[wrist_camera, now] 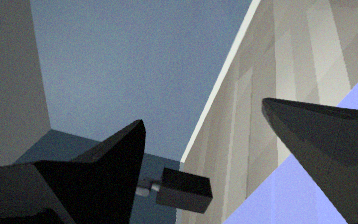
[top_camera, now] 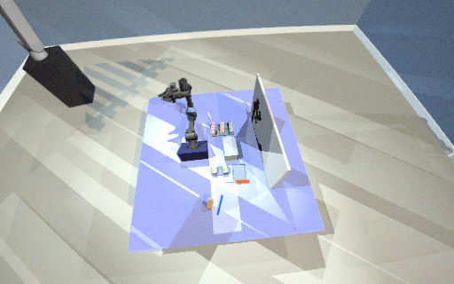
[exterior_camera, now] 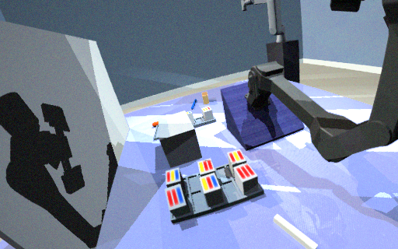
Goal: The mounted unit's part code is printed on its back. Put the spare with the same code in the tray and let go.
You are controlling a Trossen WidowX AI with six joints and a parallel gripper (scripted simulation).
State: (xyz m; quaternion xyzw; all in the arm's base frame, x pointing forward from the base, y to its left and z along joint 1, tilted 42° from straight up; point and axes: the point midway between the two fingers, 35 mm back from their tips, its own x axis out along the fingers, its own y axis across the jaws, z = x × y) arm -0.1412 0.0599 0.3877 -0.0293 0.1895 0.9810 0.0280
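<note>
Now: gripper tip 400 mm short of the grey spare block, 170 mm to the left of it and 330 mm above it. From my gripper tip the other things lie so: flat grey tray 440 mm ahead, 540 mm to the right, 370 mm below; then tall white board 660 mm ahead, 380 mm to the right, 150 mm below; then mounted unit 420 mm ahead, 340 mm to the right, 320 mm below.
</note>
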